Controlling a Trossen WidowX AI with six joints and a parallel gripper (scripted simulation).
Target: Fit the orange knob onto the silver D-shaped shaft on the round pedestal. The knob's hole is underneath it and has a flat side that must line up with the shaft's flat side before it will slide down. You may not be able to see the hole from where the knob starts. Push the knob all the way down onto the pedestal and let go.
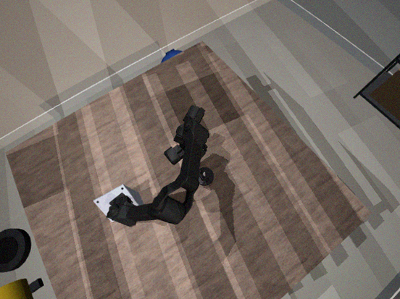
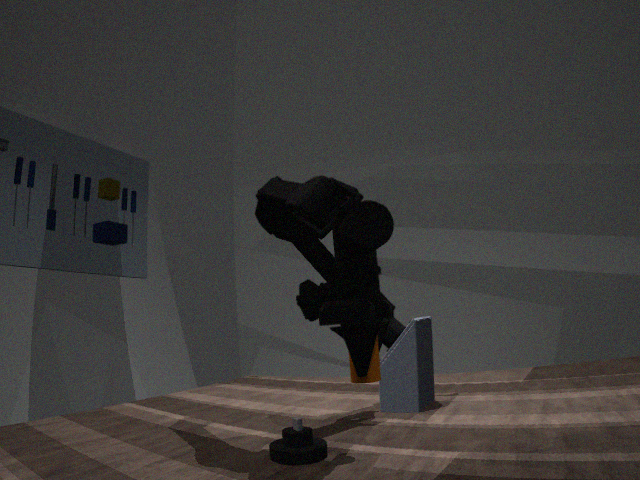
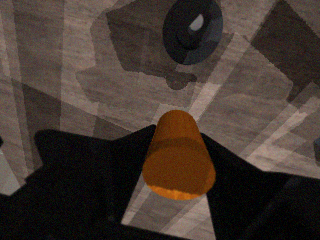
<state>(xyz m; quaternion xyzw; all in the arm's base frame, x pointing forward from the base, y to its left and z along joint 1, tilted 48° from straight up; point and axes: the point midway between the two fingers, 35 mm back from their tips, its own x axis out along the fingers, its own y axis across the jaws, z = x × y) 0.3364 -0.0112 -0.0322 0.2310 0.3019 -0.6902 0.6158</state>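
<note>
Right now my gripper tip is 100 mm to the left of the round black pedestal and 90 mm above it. Also, from my gripper tip: orange knob (30 mm above).
</note>
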